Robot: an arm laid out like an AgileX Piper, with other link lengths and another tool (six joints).
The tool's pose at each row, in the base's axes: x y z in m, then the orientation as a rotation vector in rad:
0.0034 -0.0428 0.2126 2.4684 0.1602 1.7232
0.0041 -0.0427 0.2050 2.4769 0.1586 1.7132
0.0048 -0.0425 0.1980 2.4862 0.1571 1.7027
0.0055 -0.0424 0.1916 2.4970 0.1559 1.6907
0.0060 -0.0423 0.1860 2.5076 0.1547 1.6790
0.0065 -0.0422 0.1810 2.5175 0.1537 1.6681
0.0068 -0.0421 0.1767 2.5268 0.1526 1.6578
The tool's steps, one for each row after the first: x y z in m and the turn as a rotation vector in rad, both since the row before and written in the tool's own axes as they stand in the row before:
-0.0068 -0.0013 0.0032 0.0010 -0.0086 0.0014
-0.0062 -0.0013 0.0031 0.0015 -0.0092 0.0016
-0.0056 -0.0011 0.0029 0.0021 -0.0105 0.0017
-0.0049 -0.0010 0.0025 0.0021 -0.0102 0.0017
-0.0044 -0.0009 0.0023 0.0021 -0.0095 0.0016
-0.0038 -0.0008 0.0019 0.0019 -0.0090 0.0016

